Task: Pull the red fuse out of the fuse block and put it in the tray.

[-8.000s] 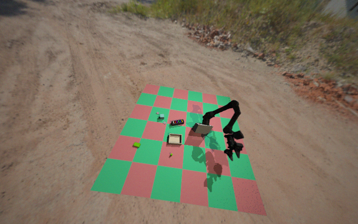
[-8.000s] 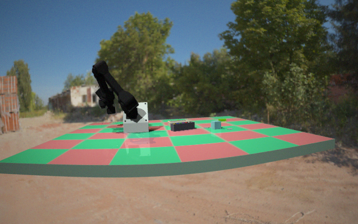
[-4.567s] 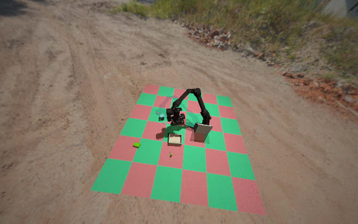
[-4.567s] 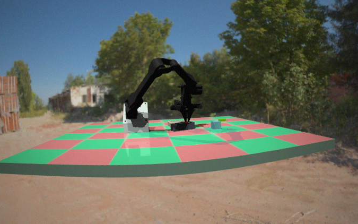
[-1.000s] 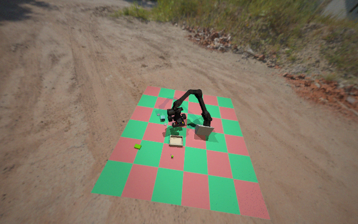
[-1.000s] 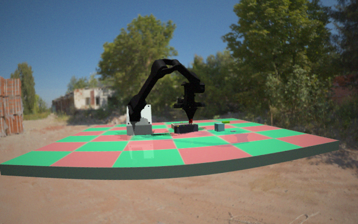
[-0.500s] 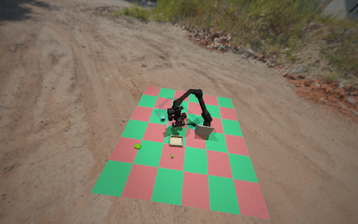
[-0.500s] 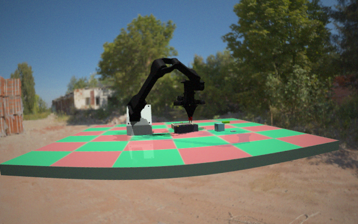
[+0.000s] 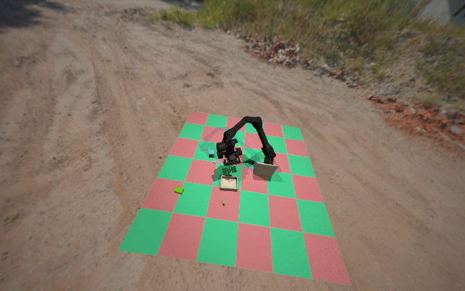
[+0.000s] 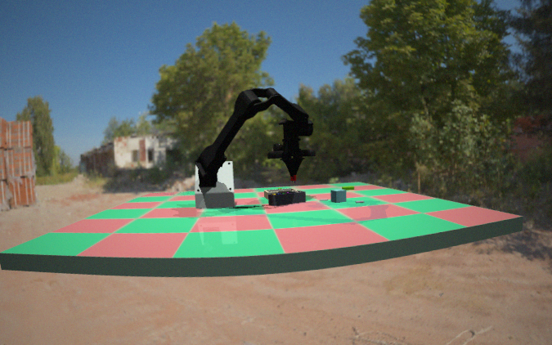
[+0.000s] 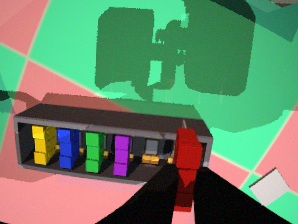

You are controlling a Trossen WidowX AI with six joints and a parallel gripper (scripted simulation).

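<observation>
Right now the beige tray is 160 mm to the left of my gripper tip, 100 mm below it and 30 mm behind it. Also, from my gripper tip: purple fuse 70 mm below, 40 mm to the right, 20 mm behind; red fuse 10 mm below; green fuse 70 mm below, 40 mm to the right, 40 mm behind.
</observation>
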